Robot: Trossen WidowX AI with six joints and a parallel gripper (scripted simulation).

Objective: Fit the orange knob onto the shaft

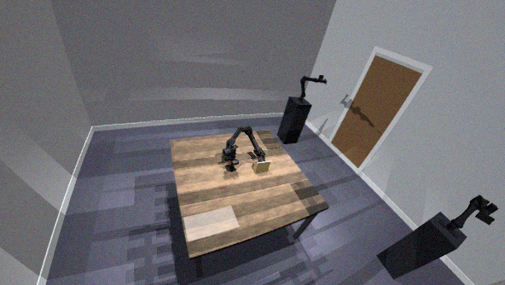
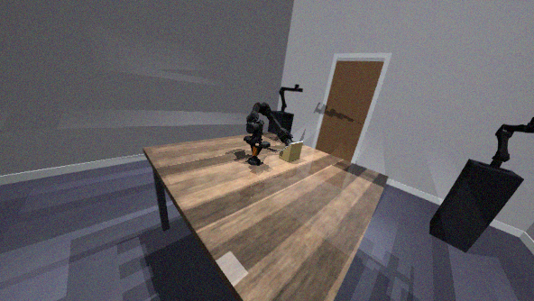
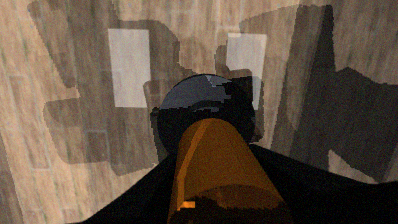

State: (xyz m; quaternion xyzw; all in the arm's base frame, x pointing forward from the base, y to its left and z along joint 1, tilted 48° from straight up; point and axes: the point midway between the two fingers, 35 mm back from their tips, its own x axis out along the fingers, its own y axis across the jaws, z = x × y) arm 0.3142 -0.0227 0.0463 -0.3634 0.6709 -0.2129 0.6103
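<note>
My gripper tip is now 2 cm below the orange knob. The rest, counted from my gripper tip: round pedestal 4 cm below.
</note>
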